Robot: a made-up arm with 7 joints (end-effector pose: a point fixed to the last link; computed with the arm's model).
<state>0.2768 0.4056 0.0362 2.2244 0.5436 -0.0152 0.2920</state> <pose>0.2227 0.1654 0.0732 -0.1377 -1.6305 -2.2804</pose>
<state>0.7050 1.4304 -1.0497 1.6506 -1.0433 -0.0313 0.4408</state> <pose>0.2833 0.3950 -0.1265 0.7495 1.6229 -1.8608</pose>
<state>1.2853 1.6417 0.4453 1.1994 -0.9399 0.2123 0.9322</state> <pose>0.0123 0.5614 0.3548 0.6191 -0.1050 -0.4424</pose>
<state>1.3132 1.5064 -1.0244 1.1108 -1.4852 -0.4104 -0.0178</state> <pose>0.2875 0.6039 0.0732 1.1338 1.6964 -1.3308</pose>
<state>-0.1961 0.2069 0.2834 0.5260 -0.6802 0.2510 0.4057</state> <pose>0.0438 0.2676 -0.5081 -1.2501 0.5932 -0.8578</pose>
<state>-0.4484 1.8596 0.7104 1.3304 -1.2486 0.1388 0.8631</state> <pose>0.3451 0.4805 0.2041 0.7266 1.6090 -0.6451</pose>
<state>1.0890 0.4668 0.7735 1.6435 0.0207 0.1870 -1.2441</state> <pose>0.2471 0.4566 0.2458 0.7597 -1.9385 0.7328</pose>
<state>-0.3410 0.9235 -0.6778 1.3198 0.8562 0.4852 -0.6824</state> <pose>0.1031 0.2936 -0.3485 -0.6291 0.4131 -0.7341</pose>
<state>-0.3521 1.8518 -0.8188 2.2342 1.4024 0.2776 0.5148</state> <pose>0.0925 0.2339 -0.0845 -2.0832 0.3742 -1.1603</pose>
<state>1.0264 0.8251 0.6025 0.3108 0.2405 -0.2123 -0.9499</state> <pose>0.4027 0.6241 -0.0383 0.3618 -1.3354 0.5018</pose>
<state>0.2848 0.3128 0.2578 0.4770 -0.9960 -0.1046 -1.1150</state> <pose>0.2914 0.3342 -0.4429 0.7012 -0.0009 -0.9253</pose>
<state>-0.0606 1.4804 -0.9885 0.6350 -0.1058 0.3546 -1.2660</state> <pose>0.0479 0.6982 -0.1663 1.3306 1.2354 -1.0188</pose>
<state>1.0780 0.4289 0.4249 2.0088 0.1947 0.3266 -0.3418</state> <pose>0.2060 0.2804 0.2740 0.7690 -2.0744 -0.9296</pose>
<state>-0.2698 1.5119 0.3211 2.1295 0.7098 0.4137 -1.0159</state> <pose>0.2670 0.2172 0.0776 0.6095 -0.7056 -1.2257</pose>
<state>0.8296 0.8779 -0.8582 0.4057 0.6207 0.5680 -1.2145</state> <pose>0.4186 0.5513 -0.2157 0.5514 0.1433 -0.0518</pose>
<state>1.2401 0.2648 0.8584 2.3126 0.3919 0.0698 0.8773</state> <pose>0.0787 0.3024 0.2052 1.6559 -1.6920 -1.8843</pose>
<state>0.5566 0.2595 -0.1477 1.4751 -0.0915 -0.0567 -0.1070</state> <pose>0.4230 0.1480 -0.0461 0.1193 -1.1570 -1.6978</pose>
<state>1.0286 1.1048 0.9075 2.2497 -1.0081 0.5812 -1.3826</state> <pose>0.0029 0.3006 0.3187 2.2027 -0.9522 1.8962</pose>
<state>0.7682 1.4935 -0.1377 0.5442 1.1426 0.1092 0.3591</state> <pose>0.1895 0.6955 0.1382 -0.0231 -1.2662 -0.8777</pose>
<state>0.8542 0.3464 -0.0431 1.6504 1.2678 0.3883 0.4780</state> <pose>0.3709 0.2373 0.1630 1.2053 1.7783 2.2004</pose>
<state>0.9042 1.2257 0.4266 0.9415 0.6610 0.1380 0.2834</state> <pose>0.2261 0.6069 0.2289 0.3239 -1.5171 -1.1033</pose>
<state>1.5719 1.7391 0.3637 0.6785 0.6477 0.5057 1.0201</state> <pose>-0.1221 0.6529 0.2803 0.3845 -1.7089 -1.4003</pose>
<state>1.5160 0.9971 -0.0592 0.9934 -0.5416 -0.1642 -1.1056</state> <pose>0.3537 0.5163 0.2977 1.8087 -1.1910 -0.0157</pose>
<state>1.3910 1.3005 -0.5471 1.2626 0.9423 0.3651 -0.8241</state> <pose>0.3372 0.4500 0.2732 0.4665 -1.3381 -0.5266</pose>
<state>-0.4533 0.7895 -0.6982 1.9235 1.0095 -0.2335 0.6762</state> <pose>0.0619 0.1379 -0.1861 -2.1273 -0.9505 -1.7633</pose>
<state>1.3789 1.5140 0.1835 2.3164 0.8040 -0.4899 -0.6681</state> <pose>0.0543 0.1914 0.2496 -1.6334 1.7602 1.4312</pose>
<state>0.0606 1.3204 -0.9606 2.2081 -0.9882 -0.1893 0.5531</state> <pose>0.0986 0.2109 -0.1656 -0.3767 -1.2807 2.6886</pose>
